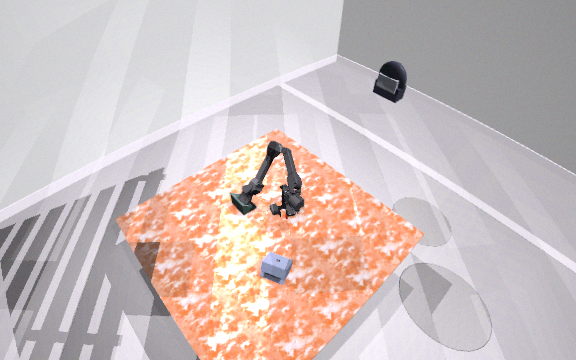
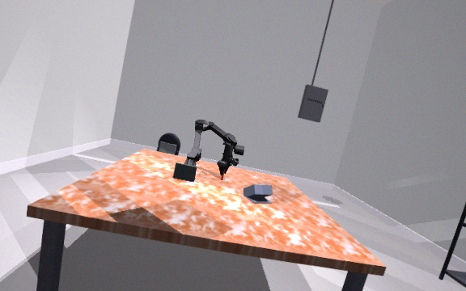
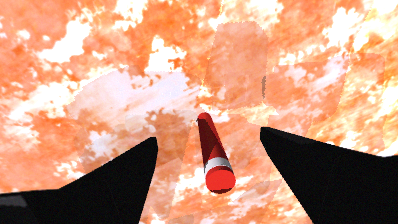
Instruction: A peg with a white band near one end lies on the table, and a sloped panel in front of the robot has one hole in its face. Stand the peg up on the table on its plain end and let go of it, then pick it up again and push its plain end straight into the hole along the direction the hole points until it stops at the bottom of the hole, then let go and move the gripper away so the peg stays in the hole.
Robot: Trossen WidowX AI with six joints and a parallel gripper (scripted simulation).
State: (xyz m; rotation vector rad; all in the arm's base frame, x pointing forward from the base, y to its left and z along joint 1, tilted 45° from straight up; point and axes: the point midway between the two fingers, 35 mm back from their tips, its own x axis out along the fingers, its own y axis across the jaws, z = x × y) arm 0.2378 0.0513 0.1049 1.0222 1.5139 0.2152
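Now: gripper tip 27 cm to the left of the grey sloped panel and 17 cm short of it. The rest, counted from my gripper tip: red peg (2 cm above).
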